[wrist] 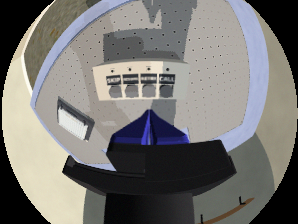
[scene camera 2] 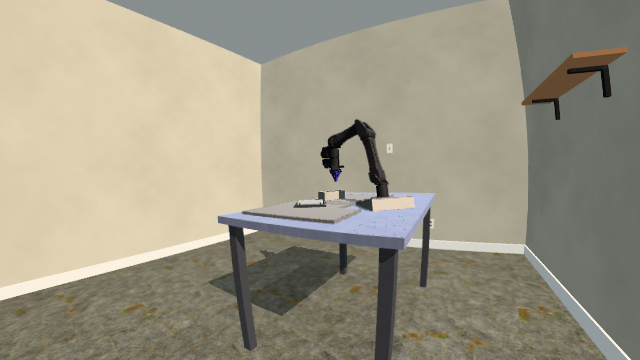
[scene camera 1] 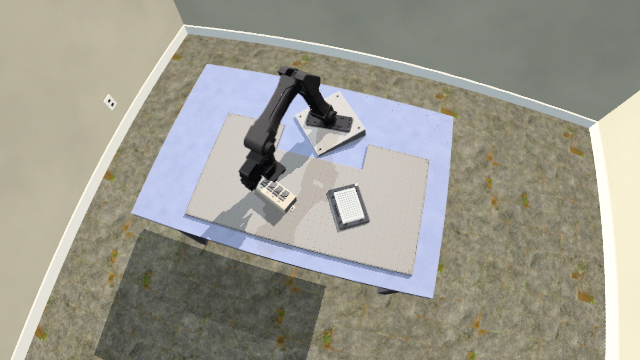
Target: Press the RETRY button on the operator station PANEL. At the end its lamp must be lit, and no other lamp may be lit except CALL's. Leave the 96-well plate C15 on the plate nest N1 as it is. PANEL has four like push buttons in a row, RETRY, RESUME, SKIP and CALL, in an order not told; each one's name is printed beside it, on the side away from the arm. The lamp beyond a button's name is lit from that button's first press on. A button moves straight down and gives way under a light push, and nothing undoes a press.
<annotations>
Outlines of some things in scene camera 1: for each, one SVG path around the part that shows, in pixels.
A 96-well plate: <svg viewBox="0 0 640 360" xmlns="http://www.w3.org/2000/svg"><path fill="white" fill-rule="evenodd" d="M355 187L334 192L343 224L364 218Z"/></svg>
</annotations>
